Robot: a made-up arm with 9 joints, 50 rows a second.
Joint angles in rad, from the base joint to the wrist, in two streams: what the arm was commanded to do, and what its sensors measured. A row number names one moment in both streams.
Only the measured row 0 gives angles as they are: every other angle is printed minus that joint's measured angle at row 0.
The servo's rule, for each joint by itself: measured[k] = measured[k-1] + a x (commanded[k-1-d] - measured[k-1]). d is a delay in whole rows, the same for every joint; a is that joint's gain. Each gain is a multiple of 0.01, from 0.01 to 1. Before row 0 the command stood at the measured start. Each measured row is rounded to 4 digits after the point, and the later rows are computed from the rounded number. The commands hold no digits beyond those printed.
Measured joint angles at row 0: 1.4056, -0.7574, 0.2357, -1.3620, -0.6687, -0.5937, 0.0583, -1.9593, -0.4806
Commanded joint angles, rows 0 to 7: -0.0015, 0.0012, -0.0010, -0.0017, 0.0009, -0.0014, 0.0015, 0.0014, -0.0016; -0.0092, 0.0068, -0.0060, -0.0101, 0.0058, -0.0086, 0.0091, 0.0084, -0.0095; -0.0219, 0.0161, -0.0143, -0.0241, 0.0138, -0.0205, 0.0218, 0.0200, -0.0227; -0.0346, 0.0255, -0.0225, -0.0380, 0.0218, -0.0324, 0.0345, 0.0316, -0.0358; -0.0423, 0.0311, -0.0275, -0.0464, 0.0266, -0.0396, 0.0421, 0.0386, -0.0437; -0.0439, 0.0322, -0.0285, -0.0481, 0.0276, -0.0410, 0.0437, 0.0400, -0.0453; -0.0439, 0.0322, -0.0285, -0.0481, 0.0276, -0.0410, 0.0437, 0.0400, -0.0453; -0.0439, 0.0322, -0.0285, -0.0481, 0.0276, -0.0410, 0.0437, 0.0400, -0.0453
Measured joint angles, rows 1 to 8: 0.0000, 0.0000, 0.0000, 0.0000, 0.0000, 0.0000, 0.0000, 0.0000, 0.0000; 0.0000, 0.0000, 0.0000, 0.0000, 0.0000, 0.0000, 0.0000, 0.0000, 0.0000; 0.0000, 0.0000, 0.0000, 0.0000, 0.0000, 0.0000, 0.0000, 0.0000, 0.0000; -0.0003, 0.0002, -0.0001, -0.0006, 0.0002, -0.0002, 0.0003, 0.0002, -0.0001; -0.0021, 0.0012, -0.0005, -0.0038, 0.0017, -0.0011, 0.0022, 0.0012, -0.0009; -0.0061, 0.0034, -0.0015, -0.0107, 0.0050, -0.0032, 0.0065, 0.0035, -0.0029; -0.0118, 0.0067, -0.0030, -0.0200, 0.0095, -0.0064, 0.0127, 0.0069, -0.0059; -0.0179, 0.0104, -0.0047, -0.0290, 0.0141, -0.0101, 0.0192, 0.0107, -0.0093
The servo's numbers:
d 3
a 0.20 0.15 0.07 0.34 0.27 0.11 0.22 0.12 0.09

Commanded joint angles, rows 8 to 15: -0.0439, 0.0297, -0.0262, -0.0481, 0.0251, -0.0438, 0.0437, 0.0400, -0.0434; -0.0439, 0.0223, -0.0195, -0.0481, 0.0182, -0.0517, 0.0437, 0.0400, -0.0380; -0.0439, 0.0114, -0.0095, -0.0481, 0.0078, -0.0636, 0.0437, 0.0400, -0.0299; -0.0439, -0.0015, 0.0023, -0.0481, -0.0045, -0.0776, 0.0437, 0.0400, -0.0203; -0.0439, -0.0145, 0.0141, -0.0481, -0.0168, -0.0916, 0.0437, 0.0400, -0.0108; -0.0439, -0.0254, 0.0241, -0.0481, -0.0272, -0.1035, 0.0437, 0.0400, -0.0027; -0.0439, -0.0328, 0.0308, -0.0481, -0.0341, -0.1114, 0.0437, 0.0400, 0.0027; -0.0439, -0.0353, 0.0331, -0.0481, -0.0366, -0.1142, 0.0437, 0.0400, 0.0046
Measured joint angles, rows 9 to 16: -0.0231, 0.0137, -0.0064, -0.0355, 0.0177, -0.0135, 0.0246, 0.0142, -0.0125; -0.0273, 0.0165, -0.0079, -0.0398, 0.0204, -0.0165, 0.0288, 0.0173, -0.0155; -0.0306, 0.0189, -0.0093, -0.0426, 0.0223, -0.0192, 0.0321, 0.0200, -0.0182; -0.0333, 0.0205, -0.0105, -0.0445, 0.0231, -0.0219, 0.0347, 0.0224, -0.0205; -0.0354, 0.0208, -0.0111, -0.0457, 0.0218, -0.0252, 0.0367, 0.0245, -0.0221; -0.0371, 0.0194, -0.0110, -0.0465, 0.0180, -0.0294, 0.0382, 0.0264, -0.0228; -0.0385, 0.0163, -0.0101, -0.0470, 0.0119, -0.0347, 0.0394, 0.0280, -0.0226; -0.0396, 0.0117, -0.0084, -0.0474, 0.0042, -0.0410, 0.0403, 0.0294, -0.0215
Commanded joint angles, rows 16 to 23: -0.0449, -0.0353, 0.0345, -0.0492, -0.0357, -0.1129, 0.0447, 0.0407, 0.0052; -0.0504, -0.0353, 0.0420, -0.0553, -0.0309, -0.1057, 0.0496, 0.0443, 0.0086; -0.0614, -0.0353, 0.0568, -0.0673, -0.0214, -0.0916, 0.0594, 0.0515, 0.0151; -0.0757, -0.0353, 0.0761, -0.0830, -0.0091, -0.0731, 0.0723, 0.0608, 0.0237; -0.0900, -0.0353, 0.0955, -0.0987, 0.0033, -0.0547, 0.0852, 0.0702, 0.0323; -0.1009, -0.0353, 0.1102, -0.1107, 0.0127, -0.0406, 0.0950, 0.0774, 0.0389; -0.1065, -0.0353, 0.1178, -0.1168, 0.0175, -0.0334, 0.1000, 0.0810, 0.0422; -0.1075, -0.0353, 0.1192, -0.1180, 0.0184, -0.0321, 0.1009, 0.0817, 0.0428
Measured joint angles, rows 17 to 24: -0.0405, 0.0061, -0.0061, -0.0476, -0.0043, -0.0479, 0.0410, 0.0307, -0.0198; -0.0412, 0.0003, -0.0035, -0.0478, -0.0123, -0.0549, 0.0416, 0.0318, -0.0178; -0.0417, -0.0050, -0.0009, -0.0479, -0.0189, -0.0614, 0.0421, 0.0328, -0.0158; -0.0423, -0.0095, 0.0016, -0.0483, -0.0234, -0.0671, 0.0427, 0.0337, -0.0139; -0.0439, -0.0134, 0.0044, -0.0507, -0.0254, -0.0713, 0.0442, 0.0350, -0.0119; -0.0474, -0.0167, 0.0081, -0.0563, -0.0243, -0.0735, 0.0475, 0.0370, -0.0095; -0.0531, -0.0195, 0.0129, -0.0654, -0.0202, -0.0735, 0.0530, 0.0399, -0.0065; -0.0605, -0.0219, 0.0187, -0.0767, -0.0139, -0.0714, 0.0601, 0.0435, -0.0030
